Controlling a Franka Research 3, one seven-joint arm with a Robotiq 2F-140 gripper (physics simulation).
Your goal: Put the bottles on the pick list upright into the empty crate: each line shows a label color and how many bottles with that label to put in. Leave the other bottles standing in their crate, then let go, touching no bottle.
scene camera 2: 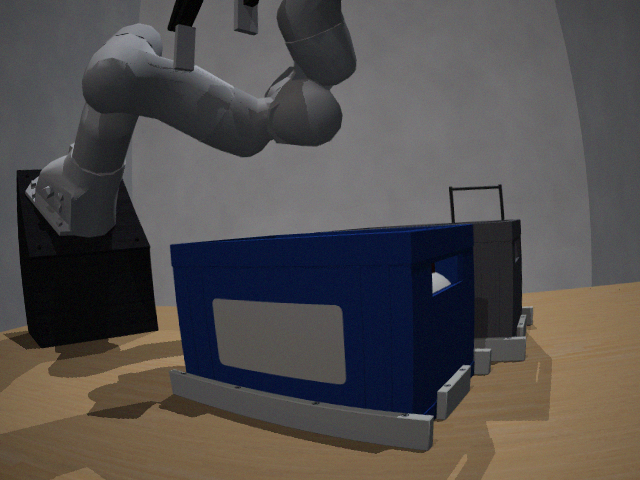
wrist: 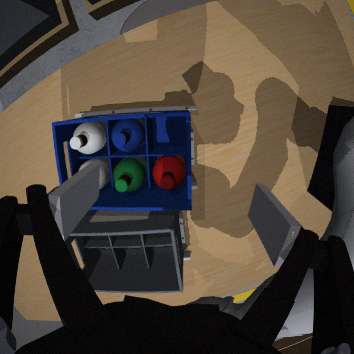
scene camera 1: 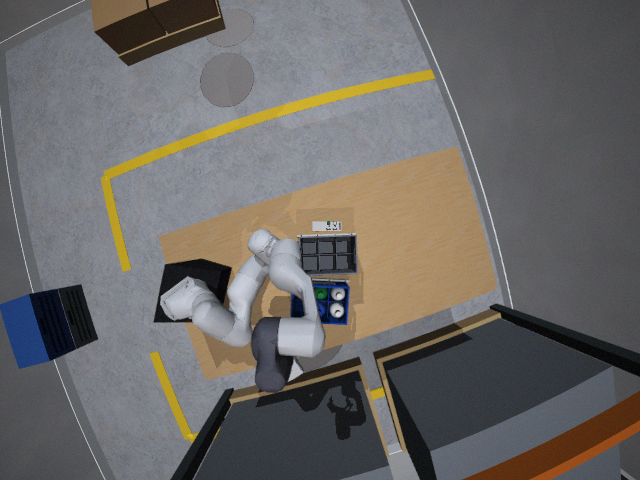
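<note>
A green bottle (wrist: 129, 173) is in the scene, together with a blue bottle (wrist: 127, 134) and a white bottle (wrist: 88, 137). The gripper (scene camera 2: 211, 51) can be seen as well, and the wrist view also shows the gripper (wrist: 175, 190).
</note>
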